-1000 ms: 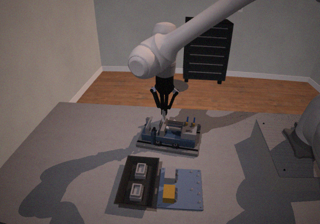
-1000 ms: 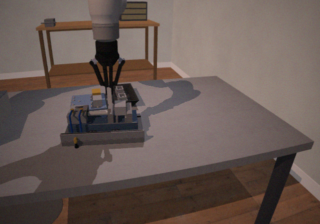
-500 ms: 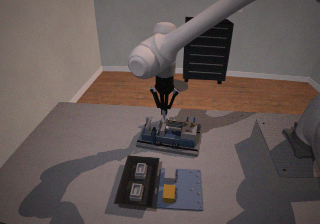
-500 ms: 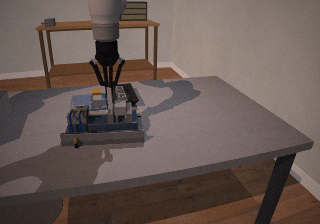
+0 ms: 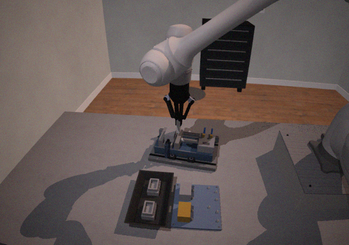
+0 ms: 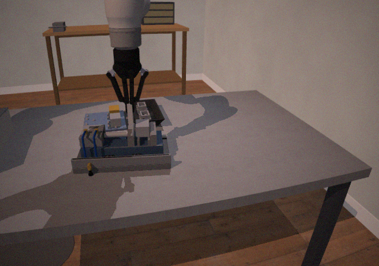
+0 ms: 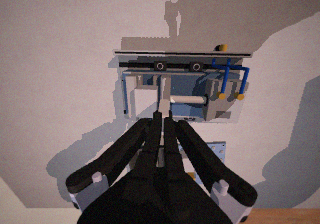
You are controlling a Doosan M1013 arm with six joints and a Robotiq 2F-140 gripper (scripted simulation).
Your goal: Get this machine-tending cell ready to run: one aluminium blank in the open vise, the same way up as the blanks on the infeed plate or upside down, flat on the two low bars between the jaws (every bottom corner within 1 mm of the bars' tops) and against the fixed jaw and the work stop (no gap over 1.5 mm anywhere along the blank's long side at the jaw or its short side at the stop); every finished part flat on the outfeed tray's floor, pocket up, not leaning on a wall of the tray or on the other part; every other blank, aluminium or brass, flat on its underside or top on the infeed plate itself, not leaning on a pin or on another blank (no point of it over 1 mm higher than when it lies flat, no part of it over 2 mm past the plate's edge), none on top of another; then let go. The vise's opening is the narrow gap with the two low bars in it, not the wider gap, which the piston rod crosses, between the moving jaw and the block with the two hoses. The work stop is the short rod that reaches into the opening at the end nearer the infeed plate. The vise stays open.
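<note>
Now: hand 30 mm past the blue vise and 110 mm above it. From my hand the other things lie so: brass blank 60 mm behind, 330 mm to the left, 130 mm below; aluminium blank 50 mm behind, 240 mm to the left, 130 mm below; infeed plate 100 mm behind, 290 mm to the left, 150 mm below.
</note>
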